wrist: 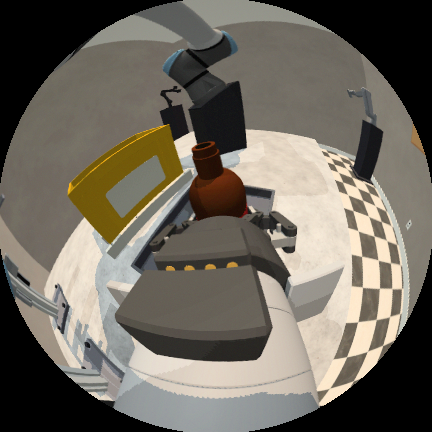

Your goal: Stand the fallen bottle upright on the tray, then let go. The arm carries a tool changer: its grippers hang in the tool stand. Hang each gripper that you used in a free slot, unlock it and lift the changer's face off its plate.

Scene:
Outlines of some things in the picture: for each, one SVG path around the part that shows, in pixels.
A brown bottle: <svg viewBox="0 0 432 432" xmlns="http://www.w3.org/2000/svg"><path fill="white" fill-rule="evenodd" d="M192 146L192 160L197 175L190 184L188 197L197 220L217 215L242 217L246 213L248 214L244 184L235 172L222 167L219 150L216 148L215 142L205 141Z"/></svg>

